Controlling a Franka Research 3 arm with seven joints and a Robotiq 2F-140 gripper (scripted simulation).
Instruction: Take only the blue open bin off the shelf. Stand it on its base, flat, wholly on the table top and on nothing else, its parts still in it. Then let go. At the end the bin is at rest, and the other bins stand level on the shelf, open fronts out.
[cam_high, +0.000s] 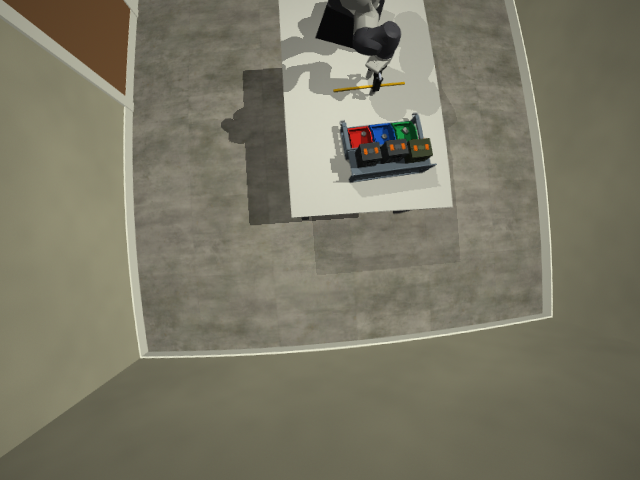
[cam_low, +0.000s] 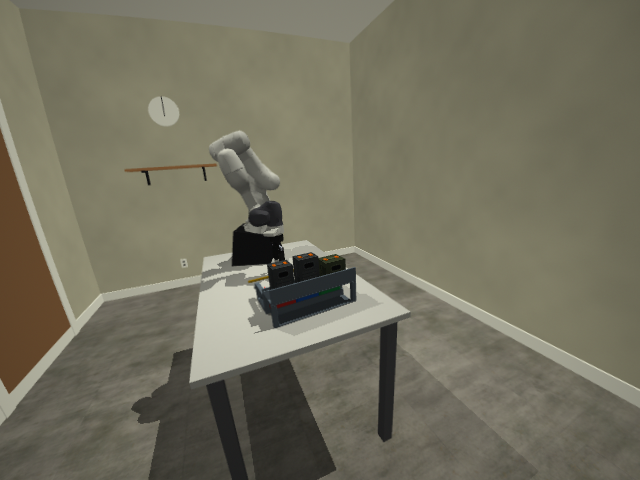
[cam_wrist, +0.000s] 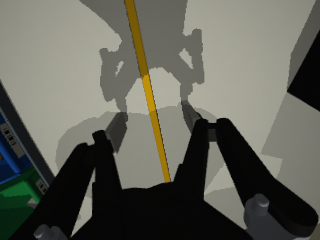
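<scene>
My gripper is now 30 mm above the yellow bar. From my hand the other things lie so: red bin 300 mm ahead, 130 mm to the right; blue open bin 310 mm ahead, 20 mm to the right; green bin 310 mm ahead, 90 mm to the left.
</scene>
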